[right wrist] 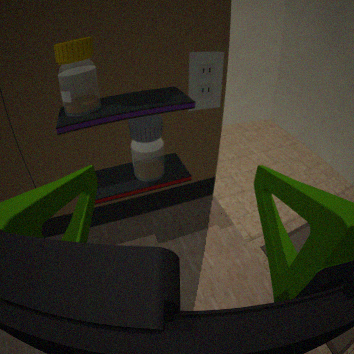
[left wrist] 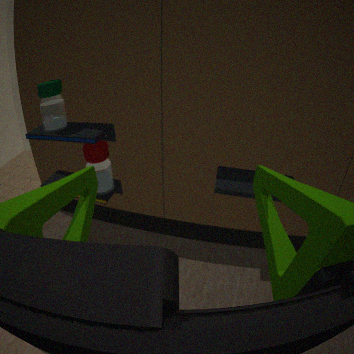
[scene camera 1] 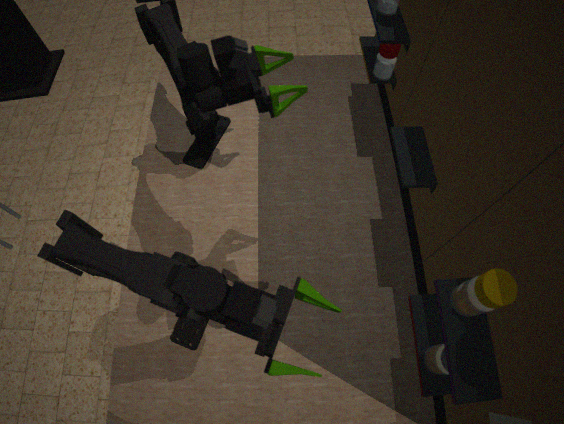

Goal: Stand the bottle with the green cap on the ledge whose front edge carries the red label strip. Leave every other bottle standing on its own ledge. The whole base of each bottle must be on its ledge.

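Where they show: left gripper, fingertip midpoint: (left wrist: 174,174) (scene camera 1: 300,71); right gripper, fingertip midpoint: (right wrist: 175,174) (scene camera 1: 331,342); left arm's base, link origin: (scene camera 1: 207,140).
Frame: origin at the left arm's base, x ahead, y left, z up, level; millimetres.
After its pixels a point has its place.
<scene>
The bottle with the green cap (left wrist: 53,111) {x 389, y 379, z 339 mm} stands on the blue-striped ledge (left wrist: 90,132) {x 426, y 298, z 296 mm} at the left of the left wrist view; its body (scene camera 1: 386,6) {x 398, y 378, z 322 mm} shows at the top edge of scene camera 1. The ledge with the red label strip (scene camera 1: 418,345) {x 700, y -373, z 156 mm} (right wrist: 117,184) {x 705, y -336, z 156 mm} is below the purple-striped ledge (scene camera 1: 475,350) {x 748, y -373, z 296 mm} (right wrist: 145,101) {x 730, y -392, z 296 mm} and holds a grey-capped bottle (scene camera 1: 436,359) {x 718, y -396, z 218 mm} (right wrist: 148,157) {x 717, y -393, z 205 mm} towards its right in the right wrist view. My left gripper (scene camera 1: 300,73) {x 298, y -3, z 380 mm} (left wrist: 174,174) {x 298, y -3, z 380 mm} is open, empty and away from the ledges. My right gripper (scene camera 1: 330,343) {x 518, y -445, z 335 mm} (right wrist: 175,174) {x 518, y -445, z 335 mm} is open, empty and apart from the red-strip ledge.
A red-capped bottle (scene camera 1: 385,65) {x 443, y 284, z 211 mm} (left wrist: 102,172) {x 431, y 284, z 208 mm} stands on the yellow-striped ledge below the blue-striped one. A yellow-capped bottle (scene camera 1: 482,292) {x 693, y -313, z 395 mm} (right wrist: 79,82) {x 691, y -312, z 343 mm} stands on the purple-striped ledge. Another ledge (scene camera 1: 414,157) {x 575, y 2, z 226 mm} (left wrist: 232,181) {x 540, y 49, z 226 mm} is on the wall between. A wall outlet (right wrist: 205,80) {x 834, y -486, z 300 mm} is beside the purple-striped ledge.
</scene>
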